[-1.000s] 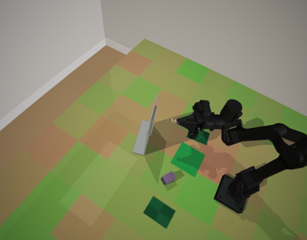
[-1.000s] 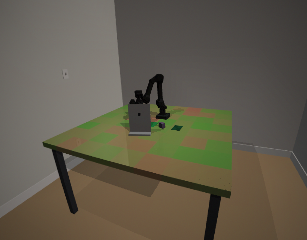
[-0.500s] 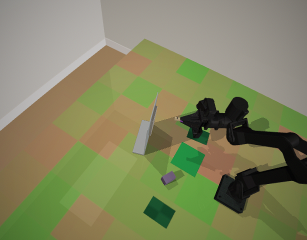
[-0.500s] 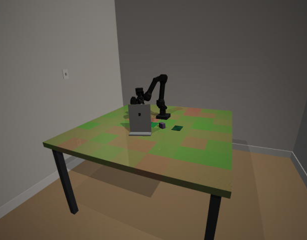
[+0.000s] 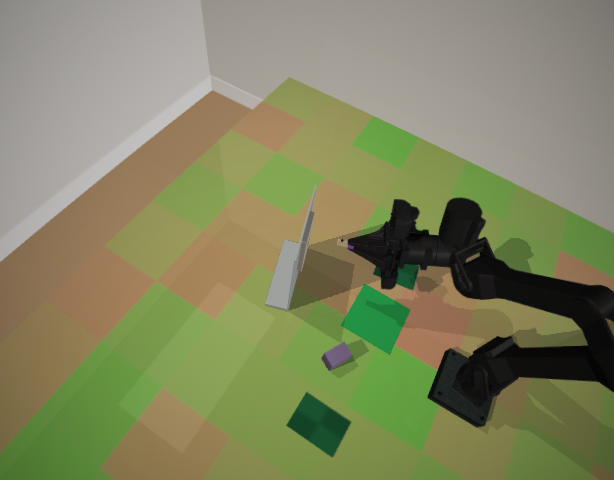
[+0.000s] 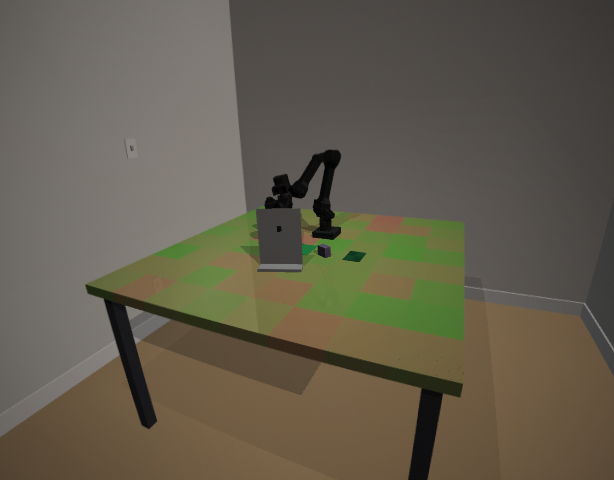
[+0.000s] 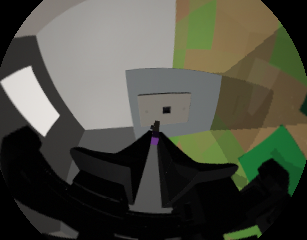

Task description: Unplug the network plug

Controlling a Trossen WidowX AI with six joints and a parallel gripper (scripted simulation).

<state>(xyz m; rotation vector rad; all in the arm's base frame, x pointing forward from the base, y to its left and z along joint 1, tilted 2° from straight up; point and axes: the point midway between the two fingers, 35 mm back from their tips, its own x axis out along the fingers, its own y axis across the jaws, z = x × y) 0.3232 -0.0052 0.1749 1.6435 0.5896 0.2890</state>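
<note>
The green marked square is 12 cm behind my gripper tip, 1 cm to the right of it and 19 cm below it. Round my gripper tip: grey upright panel (8 cm ahead, 4 cm to the left, 9 cm below); then network plug (1 cm ahead).
</note>
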